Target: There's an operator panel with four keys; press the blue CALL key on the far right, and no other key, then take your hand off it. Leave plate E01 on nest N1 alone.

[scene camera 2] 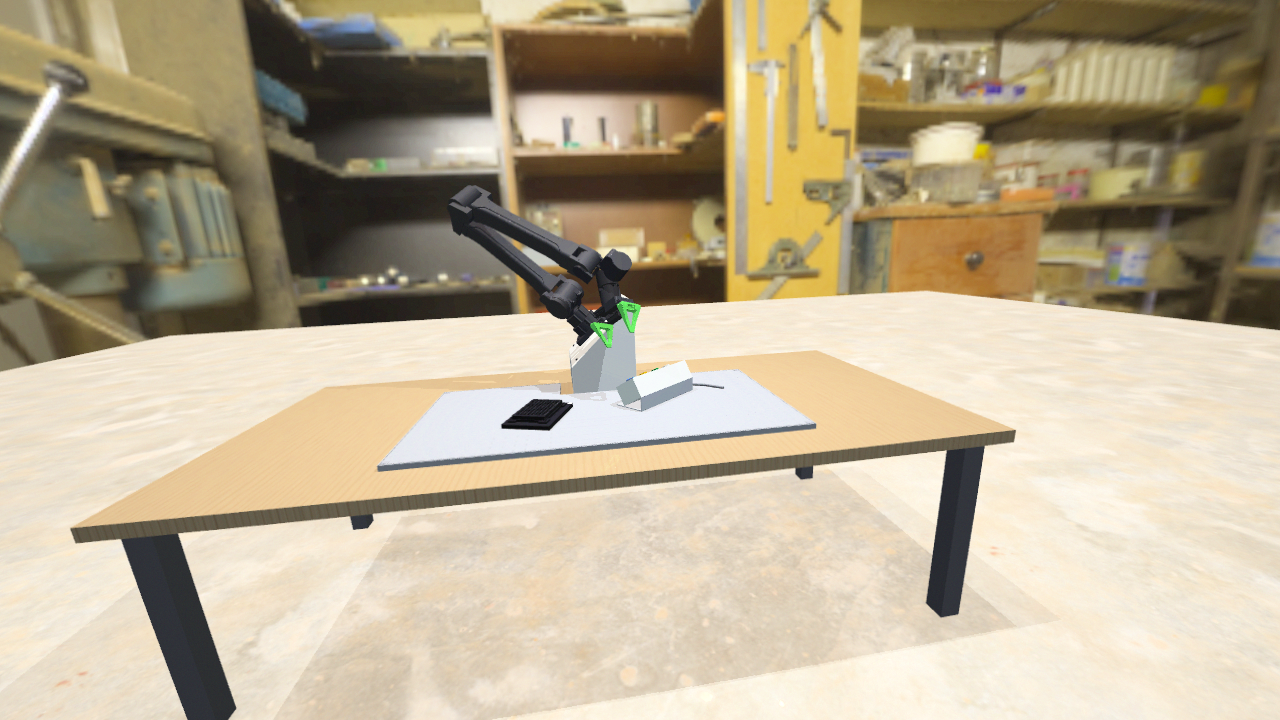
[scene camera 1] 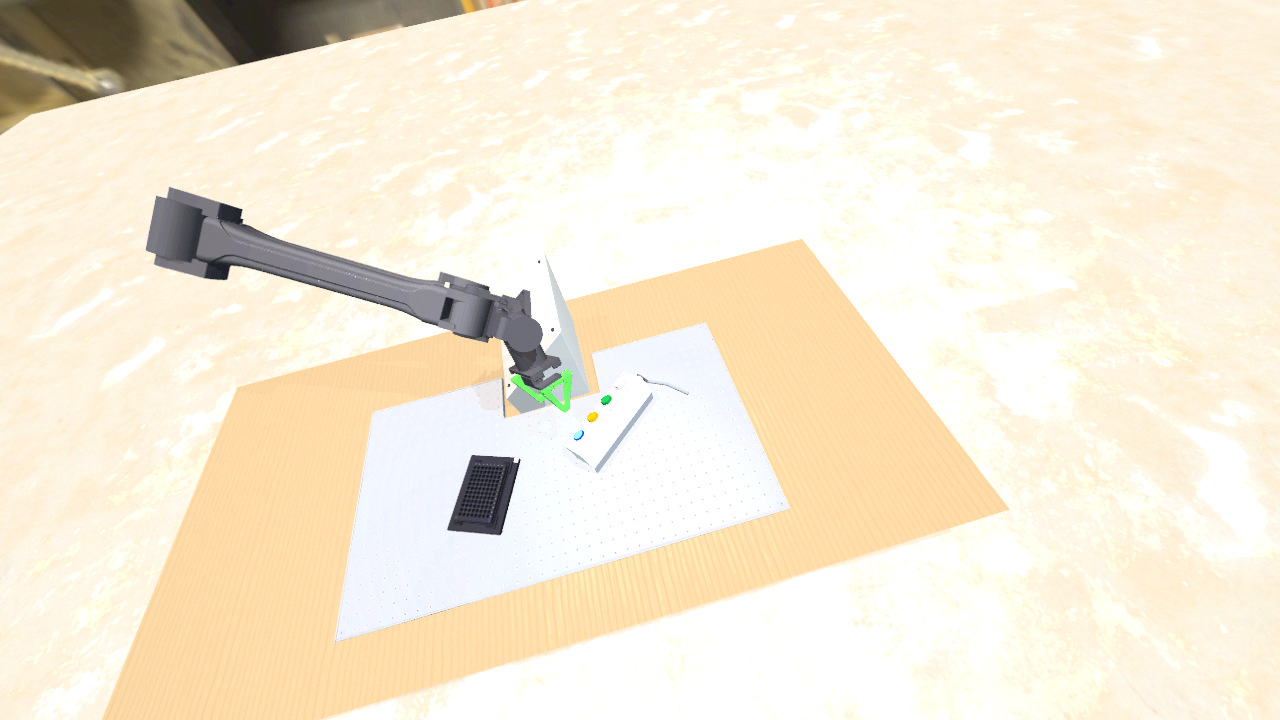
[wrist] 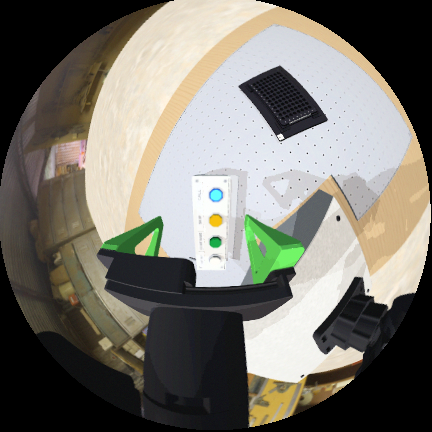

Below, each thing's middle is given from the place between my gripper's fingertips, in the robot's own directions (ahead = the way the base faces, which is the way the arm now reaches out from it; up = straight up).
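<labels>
Black grid tray (scene camera 1: pixel 480 500) seen 10 cm ahead of my hand, 21 cm to the right of it and 15 cm below it.
</labels>
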